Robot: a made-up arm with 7 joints.
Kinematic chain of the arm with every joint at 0, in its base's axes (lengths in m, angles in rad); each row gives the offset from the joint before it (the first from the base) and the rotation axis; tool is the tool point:
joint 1: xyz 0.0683 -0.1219 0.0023 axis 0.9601 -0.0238 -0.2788
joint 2: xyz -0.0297 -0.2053 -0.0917 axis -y
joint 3: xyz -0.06 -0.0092 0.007 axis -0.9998 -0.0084 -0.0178
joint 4: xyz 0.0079 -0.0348 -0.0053 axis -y
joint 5: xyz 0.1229 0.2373 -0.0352 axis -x
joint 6: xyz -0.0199 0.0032 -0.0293 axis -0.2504 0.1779 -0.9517
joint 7: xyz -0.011 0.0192 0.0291 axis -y
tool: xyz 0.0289 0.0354 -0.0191
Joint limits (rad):
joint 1: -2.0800..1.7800
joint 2: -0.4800..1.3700
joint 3: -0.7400..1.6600
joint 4: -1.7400..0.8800
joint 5: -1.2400..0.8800
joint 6: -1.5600..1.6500
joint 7: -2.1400..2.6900
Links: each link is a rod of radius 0.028 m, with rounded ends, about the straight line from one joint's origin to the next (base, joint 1, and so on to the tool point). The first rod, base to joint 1, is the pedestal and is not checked.
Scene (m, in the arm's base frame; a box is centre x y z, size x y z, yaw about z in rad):
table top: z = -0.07
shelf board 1: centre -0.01 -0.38 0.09 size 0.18 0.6 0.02 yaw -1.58
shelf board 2: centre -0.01 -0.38 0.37 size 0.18 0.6 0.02 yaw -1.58
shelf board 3: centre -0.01 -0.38 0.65 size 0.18 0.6 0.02 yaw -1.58
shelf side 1: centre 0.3 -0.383 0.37 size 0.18 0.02 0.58 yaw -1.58
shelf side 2: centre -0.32 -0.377 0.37 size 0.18 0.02 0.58 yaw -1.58
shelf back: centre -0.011 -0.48 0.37 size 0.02 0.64 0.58 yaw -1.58
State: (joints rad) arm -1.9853 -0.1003 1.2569 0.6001 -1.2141 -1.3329 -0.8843
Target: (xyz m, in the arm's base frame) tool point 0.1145 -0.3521 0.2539
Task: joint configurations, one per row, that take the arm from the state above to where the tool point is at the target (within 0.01 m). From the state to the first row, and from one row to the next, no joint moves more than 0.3 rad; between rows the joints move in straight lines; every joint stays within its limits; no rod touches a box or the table.
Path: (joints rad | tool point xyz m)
1: -1.9792 -0.2651 1.2526 0.6020 -1.2270 -1.3168 -0.8774 | 0.1504 -0.3518 0.2469
2: -1.9730 -0.4300 1.2482 0.6039 -1.2400 -1.3006 -0.8706 | 0.1145 -0.3521 0.2539

